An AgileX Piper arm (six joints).
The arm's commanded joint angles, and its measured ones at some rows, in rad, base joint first. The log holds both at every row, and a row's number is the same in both.
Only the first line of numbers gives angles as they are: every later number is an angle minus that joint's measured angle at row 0.
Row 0, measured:
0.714 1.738 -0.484 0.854 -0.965 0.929
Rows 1 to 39, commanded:
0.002 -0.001 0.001 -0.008 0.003 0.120
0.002 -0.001 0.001 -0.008 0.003 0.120
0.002 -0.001 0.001 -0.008 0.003 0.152
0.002 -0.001 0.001 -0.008 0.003 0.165
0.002 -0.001 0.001 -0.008 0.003 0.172
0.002 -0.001 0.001 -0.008 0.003 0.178
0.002 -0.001 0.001 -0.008 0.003 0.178
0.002 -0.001 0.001 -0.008 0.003 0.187
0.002 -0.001 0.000 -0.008 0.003 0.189
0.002 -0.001 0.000 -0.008 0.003 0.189
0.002 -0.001 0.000 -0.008 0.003 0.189
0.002 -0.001 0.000 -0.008 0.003 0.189
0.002 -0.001 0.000 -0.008 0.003 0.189
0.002 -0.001 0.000 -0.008 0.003 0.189
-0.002 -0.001 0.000 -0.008 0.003 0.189
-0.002 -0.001 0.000 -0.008 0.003 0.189
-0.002 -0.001 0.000 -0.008 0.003 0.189
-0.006 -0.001 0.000 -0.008 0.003 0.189
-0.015 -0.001 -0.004 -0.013 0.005 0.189
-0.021 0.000 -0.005 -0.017 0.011 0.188
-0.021 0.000 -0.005 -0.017 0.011 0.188
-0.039 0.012 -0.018 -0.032 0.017 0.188
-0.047 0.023 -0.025 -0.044 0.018 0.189
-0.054 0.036 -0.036 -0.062 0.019 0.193
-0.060 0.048 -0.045 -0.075 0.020 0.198
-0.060 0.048 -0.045 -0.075 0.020 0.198
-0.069 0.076 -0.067 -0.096 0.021 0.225
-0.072 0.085 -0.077 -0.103 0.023 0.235
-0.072 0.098 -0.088 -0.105 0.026 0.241
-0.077 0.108 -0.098 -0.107 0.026 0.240
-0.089 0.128 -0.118 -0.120 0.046 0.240
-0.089 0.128 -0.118 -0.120 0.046 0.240
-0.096 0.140 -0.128 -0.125 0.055 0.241
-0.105 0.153 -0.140 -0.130 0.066 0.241
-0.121 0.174 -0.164 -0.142 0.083 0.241
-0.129 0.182 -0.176 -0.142 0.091 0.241
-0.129 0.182 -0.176 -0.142 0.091 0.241
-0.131 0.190 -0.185 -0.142 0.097 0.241
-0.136 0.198 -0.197 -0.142 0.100 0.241
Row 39, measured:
-0.120 0.181 -0.163 -0.123 0.080 0.235
